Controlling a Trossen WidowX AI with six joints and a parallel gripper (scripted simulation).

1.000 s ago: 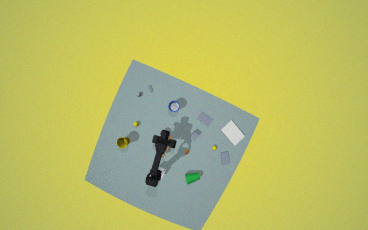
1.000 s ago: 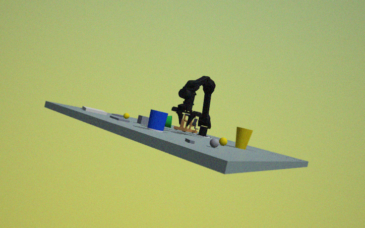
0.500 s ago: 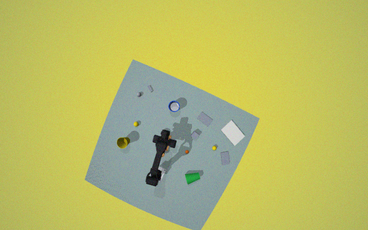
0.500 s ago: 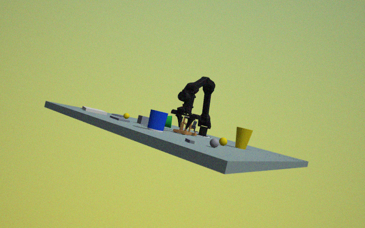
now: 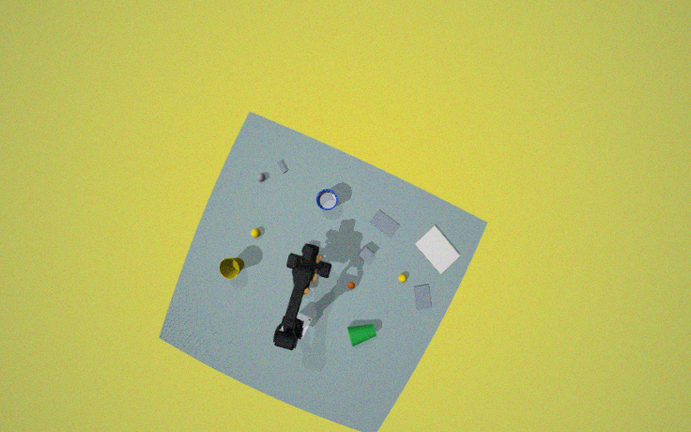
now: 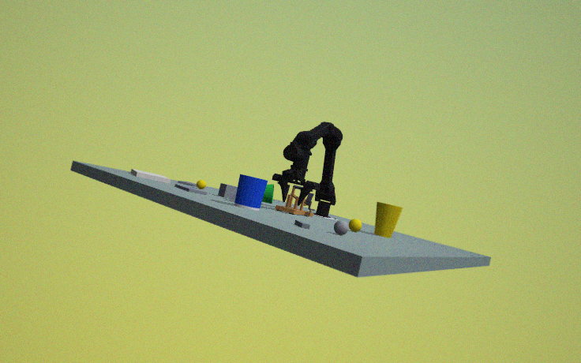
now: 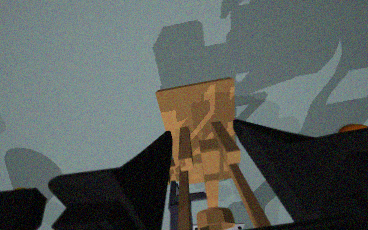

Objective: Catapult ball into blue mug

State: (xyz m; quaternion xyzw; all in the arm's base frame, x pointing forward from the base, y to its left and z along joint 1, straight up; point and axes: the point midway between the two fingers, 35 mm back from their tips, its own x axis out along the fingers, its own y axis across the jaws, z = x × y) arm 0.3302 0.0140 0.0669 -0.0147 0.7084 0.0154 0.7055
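The orange ball is 50 mm behind my gripper tip, 210 mm to the right of it and 20 mm below it. Also, from my gripper tip: blue mug 290 mm ahead, 10 mm to the left, 10 mm below; yellow cup 130 mm behind, 340 mm to the left; wooden catapult 70 mm behind, 10 mm to the left, 20 mm above.
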